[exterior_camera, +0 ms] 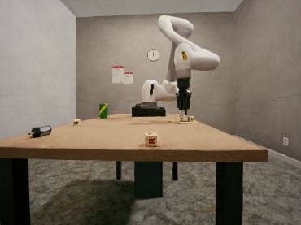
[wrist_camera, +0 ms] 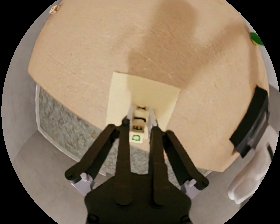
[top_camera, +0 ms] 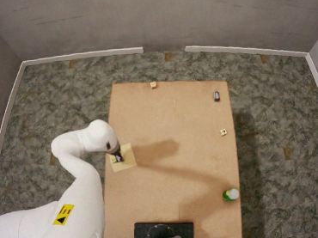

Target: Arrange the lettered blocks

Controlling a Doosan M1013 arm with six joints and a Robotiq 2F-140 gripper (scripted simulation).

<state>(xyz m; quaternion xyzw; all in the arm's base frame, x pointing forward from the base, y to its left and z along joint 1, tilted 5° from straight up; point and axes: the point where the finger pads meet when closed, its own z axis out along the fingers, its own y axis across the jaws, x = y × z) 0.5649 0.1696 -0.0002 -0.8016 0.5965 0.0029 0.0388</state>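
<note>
My gripper is now 40 mm above the mat.
</note>
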